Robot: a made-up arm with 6 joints.
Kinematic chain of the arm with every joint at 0, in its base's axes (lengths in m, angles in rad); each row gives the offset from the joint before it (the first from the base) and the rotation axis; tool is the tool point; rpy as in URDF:
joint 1: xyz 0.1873 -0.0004 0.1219 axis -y
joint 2: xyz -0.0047 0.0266 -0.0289 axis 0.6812 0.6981 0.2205
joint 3: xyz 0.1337 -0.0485 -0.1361 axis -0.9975 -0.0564 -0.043
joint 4: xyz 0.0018 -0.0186 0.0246 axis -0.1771 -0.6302 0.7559
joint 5: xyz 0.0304 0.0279 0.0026 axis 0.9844 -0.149 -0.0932
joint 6: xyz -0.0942 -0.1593 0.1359 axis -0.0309 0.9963 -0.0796
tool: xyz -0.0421 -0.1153 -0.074 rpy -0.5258 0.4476 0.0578
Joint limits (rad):
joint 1: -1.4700..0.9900
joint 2: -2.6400..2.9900
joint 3: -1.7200..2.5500
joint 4: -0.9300..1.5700
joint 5: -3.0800..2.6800
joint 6: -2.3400..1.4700
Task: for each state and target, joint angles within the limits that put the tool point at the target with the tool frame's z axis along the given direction. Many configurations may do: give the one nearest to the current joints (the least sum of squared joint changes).
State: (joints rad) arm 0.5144 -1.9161 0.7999 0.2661 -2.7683 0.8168
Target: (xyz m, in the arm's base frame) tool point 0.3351 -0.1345 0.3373 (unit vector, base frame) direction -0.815 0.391 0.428
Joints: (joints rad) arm 0.7577 -2.5570 0.4216 0.4668 -2.5058 0.7624
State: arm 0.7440 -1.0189 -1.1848 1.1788 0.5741 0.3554
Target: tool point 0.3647 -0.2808 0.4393 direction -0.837 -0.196 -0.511
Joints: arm 0.7138 -0.9506 -0.9885 1.5700 0.5818 0.1261
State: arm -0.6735 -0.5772 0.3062 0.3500 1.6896 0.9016
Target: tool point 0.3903 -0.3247 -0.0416 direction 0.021 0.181 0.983
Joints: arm -0.0628 -1.2181 0.0582 0.1639 1.9474 0.9250
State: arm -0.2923 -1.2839 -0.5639 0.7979 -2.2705 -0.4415
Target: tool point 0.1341 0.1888 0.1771 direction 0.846 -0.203 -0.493
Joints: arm 0.5388 -1.4338 -1.0375 0.3093 -2.7067 -0.8479
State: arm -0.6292 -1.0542 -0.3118 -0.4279 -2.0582 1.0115
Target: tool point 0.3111 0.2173 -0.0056 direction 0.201 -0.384 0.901
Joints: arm 0.1180 -1.5184 -0.2004 0.1945 -2.1813 1.4700
